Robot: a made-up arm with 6 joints. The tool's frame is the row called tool. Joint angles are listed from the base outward.
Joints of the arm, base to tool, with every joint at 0 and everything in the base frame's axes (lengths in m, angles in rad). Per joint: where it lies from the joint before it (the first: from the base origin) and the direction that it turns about. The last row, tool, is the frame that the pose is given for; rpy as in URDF.
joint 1: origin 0.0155 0.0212 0.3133 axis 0 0 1
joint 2: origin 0.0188 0.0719 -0.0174 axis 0 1 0
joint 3: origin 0.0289 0.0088 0.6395 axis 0 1 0
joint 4: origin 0.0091 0 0.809 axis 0 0 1
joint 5: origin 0.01 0.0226 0.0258 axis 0 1 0
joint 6: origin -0.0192 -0.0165 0.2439 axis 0 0 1
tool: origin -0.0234 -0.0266 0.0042 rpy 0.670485 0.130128 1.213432
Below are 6 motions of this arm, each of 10 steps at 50 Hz.
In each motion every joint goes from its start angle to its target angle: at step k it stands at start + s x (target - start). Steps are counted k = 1, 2, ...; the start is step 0. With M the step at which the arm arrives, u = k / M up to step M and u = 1 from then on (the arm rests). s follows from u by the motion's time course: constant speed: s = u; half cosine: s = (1 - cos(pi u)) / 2; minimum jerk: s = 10 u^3 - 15 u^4 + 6 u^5.
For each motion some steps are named. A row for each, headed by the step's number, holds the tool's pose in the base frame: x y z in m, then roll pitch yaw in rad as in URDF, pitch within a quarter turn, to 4 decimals.
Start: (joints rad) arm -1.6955 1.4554 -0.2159 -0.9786 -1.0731 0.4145
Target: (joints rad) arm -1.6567 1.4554 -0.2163 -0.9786 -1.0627 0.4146
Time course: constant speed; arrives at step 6
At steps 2, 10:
2: 0.0972 -1.4872 0.7730 0.6960 1.0329 -0.4647
10: 0.1355 -1.4860 0.7734 0.7040 1.0324 -0.4374

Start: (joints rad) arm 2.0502 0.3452 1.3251 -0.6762 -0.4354 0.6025
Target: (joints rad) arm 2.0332 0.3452 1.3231 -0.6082 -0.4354 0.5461
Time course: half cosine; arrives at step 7
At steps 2, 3, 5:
2: -0.7032 1.1323 0.8838 2.0336 0.4654 -2.3695
3: -0.6982 1.1352 0.8852 2.0291 0.4635 -2.3791
5: -0.6878 1.1413 0.8880 2.0198 0.4594 -2.3992

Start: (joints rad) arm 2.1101 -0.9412 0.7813 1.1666 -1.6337 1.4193
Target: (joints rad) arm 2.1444 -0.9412 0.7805 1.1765 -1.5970 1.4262
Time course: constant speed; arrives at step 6
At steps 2, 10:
2: 0.4944 -0.4785 1.5008 -1.4877 1.1389 -1.9995
10: 0.5062 -0.4671 1.5070 -1.4432 1.1567 -1.9336

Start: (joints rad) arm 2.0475 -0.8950 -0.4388 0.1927 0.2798 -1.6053
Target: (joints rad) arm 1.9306 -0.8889 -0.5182 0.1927 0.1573 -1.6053
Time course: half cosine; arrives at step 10
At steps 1, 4, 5, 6, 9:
1: 0.5999 -1.3752 1.0077 0.9251 -0.9118 1.6952
4: 0.5524 -1.4030 0.9746 0.9650 -0.9693 1.6327
5: 0.5289 -1.4154 0.9585 0.9863 -0.9968 1.6004
6: 0.5050 -1.4270 0.9424 1.0093 -1.0241 1.5665
9: 0.4541 -1.4490 0.9086 1.0633 -1.0802 1.4894

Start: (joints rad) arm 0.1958 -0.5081 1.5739 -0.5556 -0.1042 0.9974
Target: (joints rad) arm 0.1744 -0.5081 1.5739 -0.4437 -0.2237 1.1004
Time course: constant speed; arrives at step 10
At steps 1, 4, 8, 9, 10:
1: 0.6535 0.2190 1.4168 1.6350 0.0186 1.9827
4: 0.6501 0.2168 1.4216 1.5960 -0.0189 2.0263
8: 0.6452 0.2133 1.4281 1.5407 -0.0653 2.0866
9: 0.6439 0.2123 1.4297 1.5264 -0.0762 2.1020
10: 0.6426 0.2113 1.4313 1.5118 -0.0868 2.1177

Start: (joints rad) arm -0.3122 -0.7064 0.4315 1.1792 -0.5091 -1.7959
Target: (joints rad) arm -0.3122 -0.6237 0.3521 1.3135 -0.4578 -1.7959
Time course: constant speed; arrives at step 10
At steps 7, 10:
7: -0.6503 0.1924 1.8047 0.7437 -0.4729 0.4293
10: -0.6320 0.1867 1.8176 0.7275 -0.4518 0.4714

